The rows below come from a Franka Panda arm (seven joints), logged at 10 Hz.
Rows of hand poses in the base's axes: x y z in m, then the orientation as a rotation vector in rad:
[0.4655, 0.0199, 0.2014, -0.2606, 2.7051, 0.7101]
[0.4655, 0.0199, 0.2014, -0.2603, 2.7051, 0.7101]
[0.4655, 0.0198, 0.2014, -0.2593, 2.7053, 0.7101]
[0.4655, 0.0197, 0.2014, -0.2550, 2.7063, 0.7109]
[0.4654, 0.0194, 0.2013, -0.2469, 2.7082, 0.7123]
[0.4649, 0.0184, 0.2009, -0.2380, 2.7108, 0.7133]
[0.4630, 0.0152, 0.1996, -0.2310, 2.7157, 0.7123]
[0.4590, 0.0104, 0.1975, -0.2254, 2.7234, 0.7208]
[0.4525, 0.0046, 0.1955, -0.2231, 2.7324, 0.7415]
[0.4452, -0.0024, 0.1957, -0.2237, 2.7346, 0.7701]
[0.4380, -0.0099, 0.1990, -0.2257, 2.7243, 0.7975]
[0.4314, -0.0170, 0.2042, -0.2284, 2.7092, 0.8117]
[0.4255, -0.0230, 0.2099, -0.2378, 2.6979, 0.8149]
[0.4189, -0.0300, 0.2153, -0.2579, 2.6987, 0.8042]
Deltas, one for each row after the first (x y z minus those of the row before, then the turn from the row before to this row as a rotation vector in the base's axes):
[0.0000, 0.0000, 0.0000, 0.0000, 0.0000, -0.0002]
[0.0000, -0.0001, 0.0000, 0.0001, 0.0003, -0.0007]
[0.0000, -0.0001, 0.0000, 0.0008, 0.0016, -0.0027]
[-0.0001, -0.0003, -0.0001, 0.0014, 0.0030, -0.0050]
[-0.0005, -0.0010, -0.0004, 0.0011, 0.0036, -0.0055]
[-0.0019, -0.0032, -0.0013, -0.0010, 0.0050, -0.0042]
[-0.0040, -0.0048, -0.0021, 0.0043, 0.0101, -0.0012]
[-0.0065, -0.0058, -0.0020, 0.0114, 0.0144, 0.0034]
[-0.0073, -0.0070, 0.0002, 0.0177, 0.0101, 0.0055]
[-0.0072, -0.0075, 0.0033, 0.0199, -0.0018, 0.0041]
[-0.0066, -0.0071, 0.0052, 0.0127, -0.0100, 0.0015]
[-0.0059, -0.0060, 0.0057, 0.0040, -0.0106, 0.0048]
[-0.0066, -0.0070, 0.0054, -0.0094, -0.0050, 0.0119]

